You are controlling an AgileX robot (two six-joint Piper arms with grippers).
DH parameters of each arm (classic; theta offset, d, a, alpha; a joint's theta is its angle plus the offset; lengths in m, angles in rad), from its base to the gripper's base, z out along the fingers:
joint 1: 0 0.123 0 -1.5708
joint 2: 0.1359 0 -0.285 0
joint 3: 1.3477 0 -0.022 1.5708
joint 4: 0 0.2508 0 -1.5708
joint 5: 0 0 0.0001 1.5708
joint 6: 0 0.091 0 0
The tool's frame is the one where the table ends.
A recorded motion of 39 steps. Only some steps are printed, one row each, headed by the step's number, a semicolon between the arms.
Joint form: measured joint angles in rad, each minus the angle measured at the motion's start. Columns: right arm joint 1, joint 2, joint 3, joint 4, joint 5, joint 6; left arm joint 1, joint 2, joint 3, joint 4, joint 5, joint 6.
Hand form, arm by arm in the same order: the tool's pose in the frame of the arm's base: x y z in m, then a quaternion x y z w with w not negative. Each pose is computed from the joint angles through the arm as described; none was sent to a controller.
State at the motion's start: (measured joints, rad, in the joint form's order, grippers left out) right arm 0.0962 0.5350 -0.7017 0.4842 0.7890 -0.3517; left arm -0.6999 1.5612 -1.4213 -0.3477 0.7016 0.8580
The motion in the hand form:
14: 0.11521 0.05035 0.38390 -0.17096 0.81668 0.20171 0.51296; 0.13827 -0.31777 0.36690 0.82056 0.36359 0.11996 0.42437
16: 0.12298 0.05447 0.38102 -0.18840 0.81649 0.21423 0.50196; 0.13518 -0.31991 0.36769 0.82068 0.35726 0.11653 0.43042
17: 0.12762 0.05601 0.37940 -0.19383 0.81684 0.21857 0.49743; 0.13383 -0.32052 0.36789 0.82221 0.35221 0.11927 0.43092
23: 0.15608 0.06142 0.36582 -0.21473 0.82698 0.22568 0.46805; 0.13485 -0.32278 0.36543 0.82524 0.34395 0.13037 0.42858
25: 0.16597 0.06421 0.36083 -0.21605 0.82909 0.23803 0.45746; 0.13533 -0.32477 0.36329 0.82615 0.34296 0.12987 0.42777
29: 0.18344 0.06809 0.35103 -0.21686 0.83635 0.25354 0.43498; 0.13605 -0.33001 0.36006 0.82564 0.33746 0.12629 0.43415
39: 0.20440 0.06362 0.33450 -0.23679 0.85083 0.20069 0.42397; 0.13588 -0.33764 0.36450 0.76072 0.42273 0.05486 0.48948
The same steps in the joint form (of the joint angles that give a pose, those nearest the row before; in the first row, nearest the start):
14: 0.0000 0.1640 -0.1688 0.1461 0.0253 -0.1480; -0.5328 -0.0318 0.0036 0.7818 0.0103 0.0112
16: 0.0000 0.1996 -0.1688 0.2019 0.0363 -0.2133; -0.5423 -0.0318 0.0036 0.7823 -0.0025 0.0112
17: 0.0000 0.2189 -0.1688 0.2232 0.0362 -0.2393; -0.5477 -0.0318 0.0036 0.7900 -0.0025 0.0137
23: 0.0000 0.3337 -0.1688 0.2852 0.0266 -0.3484; -0.5507 -0.0225 0.0036 0.8157 -0.0044 0.0154
25: 0.0000 0.3758 -0.1688 0.3263 0.0247 -0.3833; -0.5507 -0.0154 0.0036 0.8157 -0.0099 0.0154
29: 0.0000 0.4523 -0.1746 0.3729 0.0269 -0.4267; -0.5507 -0.0012 0.0036 0.8157 -0.0397 0.0153
39: 0.0000 0.5279 -0.1746 0.2904 -0.0334 -0.4749; -0.5517 0.0041 0.0076 0.8496 -0.1477 -0.2772

